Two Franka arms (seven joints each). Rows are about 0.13 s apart.
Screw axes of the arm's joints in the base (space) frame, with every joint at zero. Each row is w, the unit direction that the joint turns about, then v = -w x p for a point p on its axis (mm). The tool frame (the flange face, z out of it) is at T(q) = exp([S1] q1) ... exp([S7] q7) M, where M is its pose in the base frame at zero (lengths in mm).
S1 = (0, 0, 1, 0.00, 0.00, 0.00)
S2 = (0, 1, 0, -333.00, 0.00, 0.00)
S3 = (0, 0, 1, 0.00, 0.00, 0.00)
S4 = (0, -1, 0, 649.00, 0.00, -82.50)
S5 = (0, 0, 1, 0.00, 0.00, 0.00)
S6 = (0, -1, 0, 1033.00, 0.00, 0.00)
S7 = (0, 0, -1, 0.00, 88.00, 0.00)
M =
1 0 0 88.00
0 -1 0 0.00
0 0 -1 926.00
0 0 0 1
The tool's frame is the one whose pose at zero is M.
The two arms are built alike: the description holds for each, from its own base.
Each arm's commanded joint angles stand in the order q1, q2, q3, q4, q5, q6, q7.
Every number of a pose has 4 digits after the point.
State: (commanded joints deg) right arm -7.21 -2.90 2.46 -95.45 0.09 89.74 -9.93; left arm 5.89 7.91 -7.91 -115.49 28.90 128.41 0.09
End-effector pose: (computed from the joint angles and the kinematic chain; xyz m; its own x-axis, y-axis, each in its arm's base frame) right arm 0.5346 -0.0437 0.6069 0.9947 0.0902 -0.0484 0.0900 -0.9959 -0.0079; left arm 0.5903 -0.0047 0.3967 0.9424 -0.3333 0.0290 -0.2968 -0.8729 -0.3872
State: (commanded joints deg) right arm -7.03 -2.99 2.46 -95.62 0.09 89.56 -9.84; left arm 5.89 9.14 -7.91 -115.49 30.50 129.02 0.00
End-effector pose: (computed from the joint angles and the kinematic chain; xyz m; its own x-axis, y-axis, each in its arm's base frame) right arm 0.5338 -0.0419 0.6061 0.9944 0.0918 -0.0529 0.0915 -0.9958 -0.0085; left arm 0.5927 -0.0046 0.3853 0.9363 -0.3509 0.0133 -0.3168 -0.8604 -0.3991
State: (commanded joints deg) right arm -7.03 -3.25 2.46 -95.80 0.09 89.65 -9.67; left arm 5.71 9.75 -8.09 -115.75 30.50 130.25 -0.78
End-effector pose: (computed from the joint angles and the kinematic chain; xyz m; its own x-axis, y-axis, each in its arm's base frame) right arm 0.5326 -0.0418 0.6072 0.9948 0.0888 -0.0501 0.0885 -0.9960 -0.0077; left arm 0.5939 -0.0098 0.3788 0.9353 -0.3529 0.0248 -0.3155 -0.8638 -0.3927
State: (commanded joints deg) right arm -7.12 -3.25 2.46 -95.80 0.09 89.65 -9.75; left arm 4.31 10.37 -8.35 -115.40 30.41 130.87 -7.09
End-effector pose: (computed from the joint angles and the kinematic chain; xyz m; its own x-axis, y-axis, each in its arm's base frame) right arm 0.5325 -0.0426 0.6072 0.9948 0.0886 -0.0501 0.0884 -0.9961 -0.0077; left arm 0.5963 -0.0277 0.3761 0.9553 -0.2861 0.0740 -0.2378 -0.8929 -0.3824
